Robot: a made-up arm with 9 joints. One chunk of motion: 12 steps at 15 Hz.
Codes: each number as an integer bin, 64 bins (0 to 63) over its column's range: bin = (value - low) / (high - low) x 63, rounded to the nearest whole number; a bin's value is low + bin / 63 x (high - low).
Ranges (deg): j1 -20..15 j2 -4..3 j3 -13..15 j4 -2..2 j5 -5..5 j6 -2..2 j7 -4..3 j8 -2..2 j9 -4..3
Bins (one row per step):
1: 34 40 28 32 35 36 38 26 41
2: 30 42 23 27 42 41 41 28 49
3: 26 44 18 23 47 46 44 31 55
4: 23 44 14 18 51 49 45 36 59
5: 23 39 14 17 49 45 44 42 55
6: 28 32 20 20 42 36 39 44 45
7: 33 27 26 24 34 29 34 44 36
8: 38 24 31 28 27 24 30 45 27
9: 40 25 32 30 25 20 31 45 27
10: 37 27 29 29 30 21 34 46 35
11: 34 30 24 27 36 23 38 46 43
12: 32 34 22 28 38 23 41 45 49
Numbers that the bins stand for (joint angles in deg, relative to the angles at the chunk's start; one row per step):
1: -1.11 0.44 -0.56 0.03 0.56 0.29 0.22 -0.35 0.56
2: -3.33 0.67 -2.78 -0.29 1.67 0.60 0.56 -0.22 1.44
3: -5.56 0.89 -5.00 -0.54 2.46 0.92 0.89 -0.03 2.11
4: -7.22 0.89 -6.78 -0.86 3.10 1.11 1.00 0.29 2.56
5: -7.22 0.33 -6.78 -0.92 2.78 0.86 0.89 0.67 2.11
6: -4.44 -0.44 -4.11 -0.73 1.67 0.29 0.33 0.79 1.00
7: -1.67 -1.00 -1.44 -0.48 0.40 -0.16 -0.22 0.79 0.00
8: 1.11 -1.33 0.78 -0.22 -0.71 -0.48 -0.67 0.86 -1.00
9: 2.22 -1.22 1.22 -0.10 -1.03 -0.73 -0.56 0.86 -1.00
10: 0.56 -1.00 -0.11 -0.16 -0.24 -0.67 -0.22 0.92 -0.11
11: -1.11 -0.67 -2.33 -0.29 0.71 -0.54 0.22 0.92 0.78
12: -2.22 -0.22 -3.22 -0.22 1.03 -0.54 0.56 0.86 1.44

